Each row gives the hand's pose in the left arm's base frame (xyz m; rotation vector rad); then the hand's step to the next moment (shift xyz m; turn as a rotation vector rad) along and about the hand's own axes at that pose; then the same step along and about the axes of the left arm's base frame.
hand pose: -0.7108 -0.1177 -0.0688 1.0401 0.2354 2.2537
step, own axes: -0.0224 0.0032 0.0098 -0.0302 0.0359 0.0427
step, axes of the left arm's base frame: 0.0165 -0.0173 -0.0060 0.0289 -0.0509 0.0245
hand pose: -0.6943 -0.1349 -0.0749 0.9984 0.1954 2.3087
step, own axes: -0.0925 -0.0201 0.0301 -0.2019 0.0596 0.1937
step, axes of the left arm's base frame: 0.0797 -0.0411 -0.0426 0.2148 -0.1858 0.0343
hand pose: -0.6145 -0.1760 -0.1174 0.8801 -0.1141 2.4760
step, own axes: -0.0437 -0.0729 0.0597 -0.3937 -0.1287 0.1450
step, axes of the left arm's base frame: 0.0985 0.0300 0.0139 0.4060 -0.0937 -0.1377
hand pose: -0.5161 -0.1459 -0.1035 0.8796 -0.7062 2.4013
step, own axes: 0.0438 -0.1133 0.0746 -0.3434 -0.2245 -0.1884
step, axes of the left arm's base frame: 0.0702 0.0508 0.1132 0.2819 0.1943 -0.2943
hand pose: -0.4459 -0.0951 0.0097 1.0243 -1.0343 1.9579
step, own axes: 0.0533 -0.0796 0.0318 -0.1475 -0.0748 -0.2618
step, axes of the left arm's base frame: 0.0523 0.0187 0.0843 0.0451 0.2313 -0.2008
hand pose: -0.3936 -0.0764 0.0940 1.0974 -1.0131 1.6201
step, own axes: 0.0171 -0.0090 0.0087 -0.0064 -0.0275 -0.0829
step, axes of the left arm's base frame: 0.0071 -0.0020 0.0199 0.0100 0.0834 -0.0246
